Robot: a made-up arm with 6 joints.
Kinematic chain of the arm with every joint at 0, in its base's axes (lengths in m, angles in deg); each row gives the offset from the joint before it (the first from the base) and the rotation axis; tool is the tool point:
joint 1: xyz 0 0 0.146 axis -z
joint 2: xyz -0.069 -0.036 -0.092 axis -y
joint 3: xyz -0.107 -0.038 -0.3 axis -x
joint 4: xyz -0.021 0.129 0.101 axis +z
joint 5: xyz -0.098 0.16 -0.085 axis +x
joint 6: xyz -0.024 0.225 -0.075 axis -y
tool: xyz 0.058 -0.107 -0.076
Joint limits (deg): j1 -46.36..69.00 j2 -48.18..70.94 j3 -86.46..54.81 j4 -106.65..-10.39 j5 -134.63..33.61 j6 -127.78..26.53
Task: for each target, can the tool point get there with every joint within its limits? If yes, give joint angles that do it. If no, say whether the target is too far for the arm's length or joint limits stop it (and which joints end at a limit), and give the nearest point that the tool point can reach.
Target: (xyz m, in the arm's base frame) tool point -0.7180 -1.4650 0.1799
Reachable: no: too far | nearest point -0.4944 -0.5561 -0.1398 | short by 0.989 m
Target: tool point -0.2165 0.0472 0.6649
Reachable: no: joint limits stop it (at a limit: joint 3, joint 4, joint 5) | nearest point -0.1489 0.0325 0.3781 | short by 0.295 m
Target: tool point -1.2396 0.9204 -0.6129
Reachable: no: too far | nearest point -0.6345 0.4711 -0.2718 | short by 0.827 m
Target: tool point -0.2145 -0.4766 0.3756
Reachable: no: joint limits stop it (at a limit: joint 1, joint 2, joint 3, joint 4, joint 5) | nearest point -0.2178 -0.3353 0.2143 | short by 0.214 m
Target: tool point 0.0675 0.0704 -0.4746
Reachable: yes | joints -20.23 33.69 30.56 -52.31 -77.08 -17.80
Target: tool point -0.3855 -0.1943 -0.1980
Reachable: yes | joints -34.26 -28.43 17.88 -37.85 -108.22 -2.87
